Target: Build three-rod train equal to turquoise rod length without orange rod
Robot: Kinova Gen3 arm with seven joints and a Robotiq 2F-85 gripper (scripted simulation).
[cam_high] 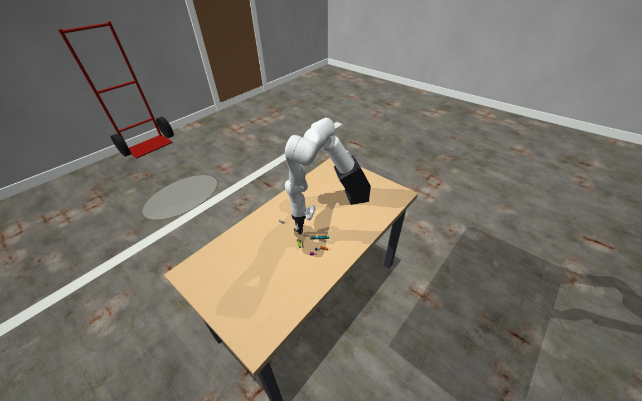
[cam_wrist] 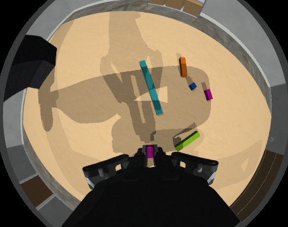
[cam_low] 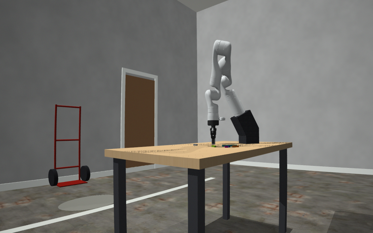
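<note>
Right now the grey rod is 10 mm ahead of my hand, 150 mm to the right of it and 30 mm below it. Round my hand: turquoise rod 50 mm behind, 90 mm to the left, 30 mm below; then lime rod 50 mm ahead, 40 mm to the left, 30 mm below; then blue rod 20 mm ahead, 130 mm to the left, 30 mm below.
</note>
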